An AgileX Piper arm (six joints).
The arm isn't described. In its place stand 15 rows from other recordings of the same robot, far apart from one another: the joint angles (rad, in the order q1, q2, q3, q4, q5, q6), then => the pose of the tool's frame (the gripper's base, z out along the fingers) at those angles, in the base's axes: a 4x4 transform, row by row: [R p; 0 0 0 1], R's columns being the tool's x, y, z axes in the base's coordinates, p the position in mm.
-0.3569 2.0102 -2.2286 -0.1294 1.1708 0.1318 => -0.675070 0.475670 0.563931 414.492; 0.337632 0.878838 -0.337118 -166.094; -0.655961 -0.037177 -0.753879 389.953; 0 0 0 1
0.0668 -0.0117 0.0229 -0.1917 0.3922 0.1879 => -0.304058 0.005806 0.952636 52.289; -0.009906 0.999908 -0.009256 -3.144; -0.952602 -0.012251 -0.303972 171.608; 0 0 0 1
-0.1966 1.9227 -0.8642 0.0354 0.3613 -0.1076 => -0.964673 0.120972 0.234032 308.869; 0.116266 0.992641 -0.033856 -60.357; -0.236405 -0.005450 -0.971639 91.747; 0 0 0 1
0.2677 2.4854 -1.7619 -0.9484 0.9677 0.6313 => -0.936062 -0.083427 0.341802 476.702; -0.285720 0.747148 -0.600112 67.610; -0.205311 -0.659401 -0.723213 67.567; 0 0 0 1
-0.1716 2.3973 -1.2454 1.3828 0.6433 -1.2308 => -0.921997 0.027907 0.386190 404.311; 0.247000 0.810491 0.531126 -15.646; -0.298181 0.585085 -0.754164 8.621; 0 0 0 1
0.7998 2.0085 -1.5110 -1.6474 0.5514 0.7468 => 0.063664 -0.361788 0.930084 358.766; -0.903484 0.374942 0.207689 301.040; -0.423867 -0.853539 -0.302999 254.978; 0 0 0 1
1.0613 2.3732 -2.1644 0.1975 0.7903 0.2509 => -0.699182 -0.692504 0.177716 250.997; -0.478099 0.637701 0.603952 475.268; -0.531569 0.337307 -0.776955 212.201; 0 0 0 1
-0.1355 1.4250 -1.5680 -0.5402 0.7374 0.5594 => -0.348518 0.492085 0.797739 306.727; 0.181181 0.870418 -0.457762 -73.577; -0.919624 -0.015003 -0.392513 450.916; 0 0 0 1
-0.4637 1.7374 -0.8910 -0.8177 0.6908 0.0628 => -0.996436 -0.080907 0.023866 254.338; -0.081187 0.843053 -0.531668 -174.481; 0.022895 -0.531711 -0.846616 161.392; 0 0 0 1
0.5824 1.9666 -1.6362 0.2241 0.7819 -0.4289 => -0.520391 -0.778514 0.350869 360.288; -0.656529 0.627502 0.418583 254.350; -0.546044 -0.012529 -0.837663 253.408; 0 0 0 1
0.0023 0.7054 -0.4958 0.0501 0.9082 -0.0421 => -0.856981 -0.032280 0.514336 108.392; -0.013226 0.999085 0.040665 3.842; -0.515178 0.028047 -0.856624 248.745; 0 0 0 1
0.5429 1.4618 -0.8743 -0.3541 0.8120 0.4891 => -0.901011 -0.230708 0.367358 237.406; -0.274937 0.958746 -0.072221 116.503; -0.335541 -0.166072 -0.927271 222.554; 0 0 0 1
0.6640 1.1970 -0.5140 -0.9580 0.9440 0.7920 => -0.777455 -0.231508 0.584780 173.482; -0.516538 0.765494 -0.383677 59.198; -0.358821 -0.600352 -0.714720 212.446; 0 0 0 1
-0.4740 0.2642 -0.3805 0.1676 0.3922 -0.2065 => -0.182891 0.390861 0.902097 63.062; 0.036182 0.919628 -0.391121 -25.830; -0.982467 -0.038893 -0.182333 289.637; 0 0 0 1
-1.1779 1.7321 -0.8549 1.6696 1.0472 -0.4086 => 0.148628 0.259970 0.954110 192.333; 0.936333 -0.347358 -0.051212 -259.239; 0.318104 0.900976 -0.295046 206.038; 0 0 0 1
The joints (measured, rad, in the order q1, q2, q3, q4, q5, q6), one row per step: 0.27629 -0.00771 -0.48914 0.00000 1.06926 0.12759; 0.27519 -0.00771 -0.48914 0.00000 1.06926 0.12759; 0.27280 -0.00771 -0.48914 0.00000 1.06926 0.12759; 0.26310 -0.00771 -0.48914 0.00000 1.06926 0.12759; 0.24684 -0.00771 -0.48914 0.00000 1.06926 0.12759; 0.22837 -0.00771 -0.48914 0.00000 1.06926 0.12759; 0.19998 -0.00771 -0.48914 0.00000 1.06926 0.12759; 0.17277 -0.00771 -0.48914 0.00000 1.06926 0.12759; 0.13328 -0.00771 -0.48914 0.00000 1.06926 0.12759; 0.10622 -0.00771 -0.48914 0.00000 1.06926 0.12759
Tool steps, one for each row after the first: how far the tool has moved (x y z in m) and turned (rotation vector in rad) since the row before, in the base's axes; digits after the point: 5 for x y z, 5 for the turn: 0.00000 0.00001 0.00000 0.00000 0.00000 -0.00110; 0.00000 0.00001 0.00000 0.00000 0.00000 -0.00239; -0.00001 0.00005 0.00000 0.00000 0.00000 -0.00970; -0.00002 0.00008 0.00000 0.00000 0.00000 -0.01626; -0.00002 0.00009 0.00000 0.00000 0.00000 -0.01847; -0.00003 0.00014 0.00000 0.00000 0.00000 -0.02839; -0.00003 0.00014 0.00000 0.00000 0.00000 -0.02721; -0.00003 0.00020 0.00000 0.00000 0.00000 -0.03949; -0.00002 0.00014 0.00000 0.00000 0.00000 -0.02706
